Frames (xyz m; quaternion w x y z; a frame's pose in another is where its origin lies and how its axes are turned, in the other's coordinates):
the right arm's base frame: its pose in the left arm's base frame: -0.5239 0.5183 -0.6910 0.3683 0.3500 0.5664 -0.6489
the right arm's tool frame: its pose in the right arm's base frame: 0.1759 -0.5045 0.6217 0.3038 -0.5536 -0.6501 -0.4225
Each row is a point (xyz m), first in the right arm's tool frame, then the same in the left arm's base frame.
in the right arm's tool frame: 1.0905 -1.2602 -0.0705
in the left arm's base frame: -0.0407 -0.6857 0.6230
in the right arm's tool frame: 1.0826 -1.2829 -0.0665
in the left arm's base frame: -0.0311 -0.6706 0.6395
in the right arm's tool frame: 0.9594 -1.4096 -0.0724
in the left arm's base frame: -0.0360 -0.5271 0.7427
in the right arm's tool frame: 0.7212 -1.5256 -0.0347
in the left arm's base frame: -0.0670 -0.2693 0.8073
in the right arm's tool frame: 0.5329 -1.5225 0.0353
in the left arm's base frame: -0.1041 -0.0784 0.7570
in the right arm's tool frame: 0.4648 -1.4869 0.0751
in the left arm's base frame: -0.1223 -0.0140 0.7020
